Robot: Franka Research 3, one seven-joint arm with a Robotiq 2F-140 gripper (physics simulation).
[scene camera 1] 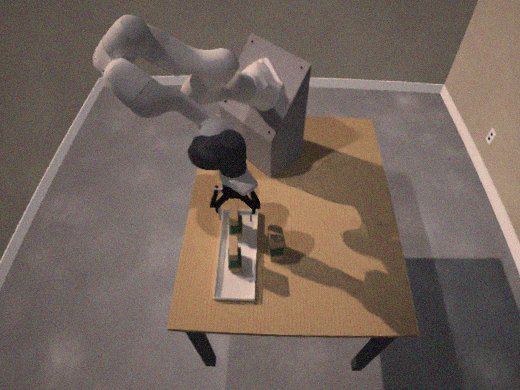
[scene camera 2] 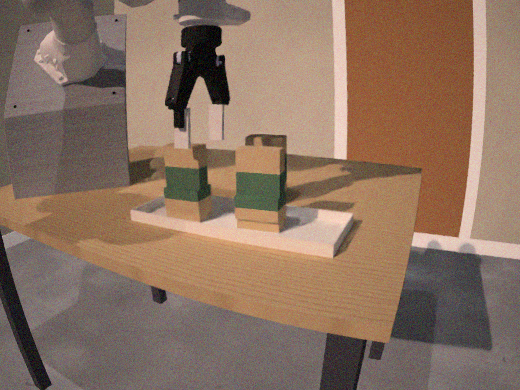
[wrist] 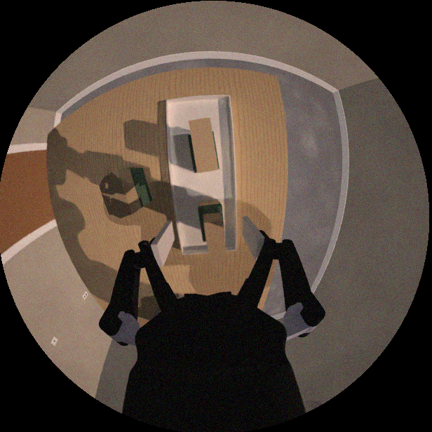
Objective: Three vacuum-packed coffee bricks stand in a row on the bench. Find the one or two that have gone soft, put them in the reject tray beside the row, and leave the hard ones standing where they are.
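My gripper (scene camera 1: 235, 213) (scene camera 2: 199, 143) (wrist: 207, 227) is open and empty, its fingertips near the top height of the nearer coffee brick and apart from it. That brick (scene camera 1: 235, 224) (scene camera 2: 186, 181) (wrist: 215, 231), tan with a green band, stands upright in the white reject tray (scene camera 1: 237, 288) (scene camera 2: 325, 231) (wrist: 228, 150), at the end nearest the robot base. A second brick (scene camera 1: 234, 254) (scene camera 2: 259, 190) (wrist: 204, 145) stands upright near the tray's middle. A third brick (scene camera 1: 276, 241) (scene camera 2: 267, 139) (wrist: 141, 187) stands on the bench beside the tray, partly hidden behind the second in scene camera 2.
The wooden bench (scene camera 1: 330, 300) (scene camera 2: 225, 270) (wrist: 260, 140) carries the tray and the third brick. The robot's grey pedestal (scene camera 1: 291, 142) (scene camera 2: 70, 155) stands at the bench's back in scene camera 1. Arm shadows fall across the bench and the third brick.
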